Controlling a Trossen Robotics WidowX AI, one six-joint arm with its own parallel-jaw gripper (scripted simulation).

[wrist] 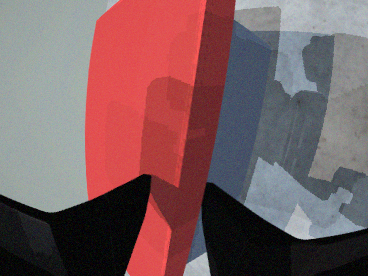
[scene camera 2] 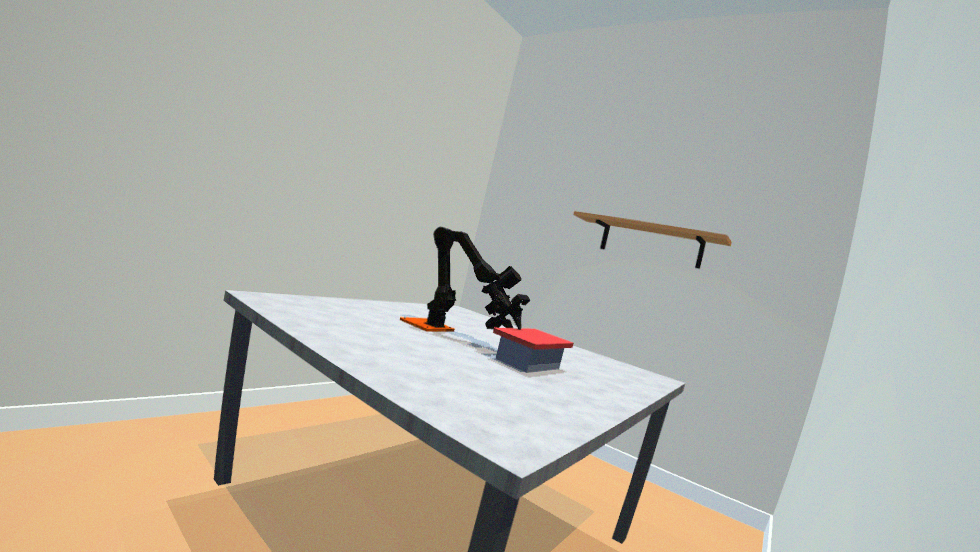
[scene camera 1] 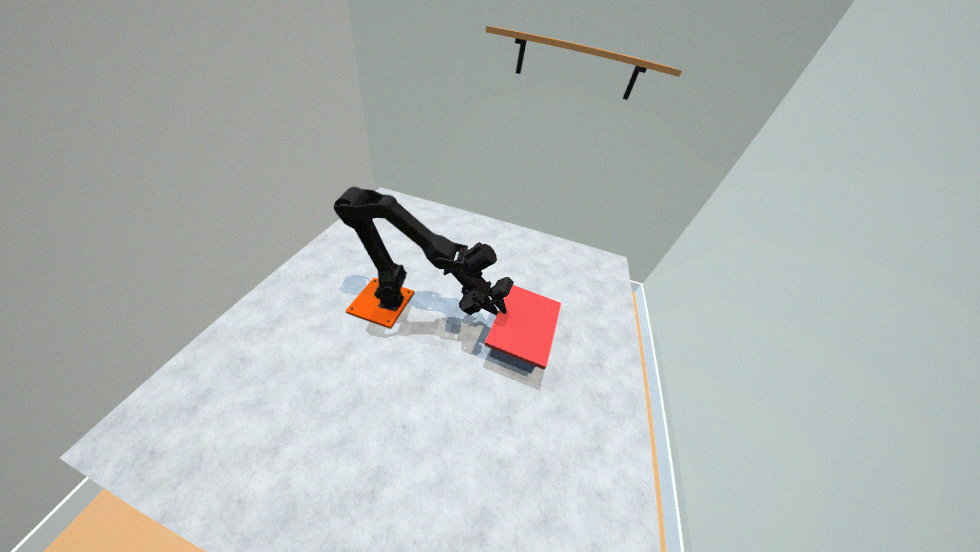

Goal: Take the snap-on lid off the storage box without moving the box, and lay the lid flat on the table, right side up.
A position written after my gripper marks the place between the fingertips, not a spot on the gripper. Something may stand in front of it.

Note:
I see my gripper point(scene camera 1: 502, 313), a red lid point(scene camera 1: 525, 332) and a storage box point(scene camera 2: 521, 357).
The red lid is seen too in the wrist view point(wrist: 155, 86) and in scene camera 2 point(scene camera 2: 532, 338). The storage box shows as well in the wrist view point(wrist: 247, 71). My gripper also shows in the wrist view point(wrist: 177, 186) and in scene camera 2 point(scene camera 2: 517, 332).

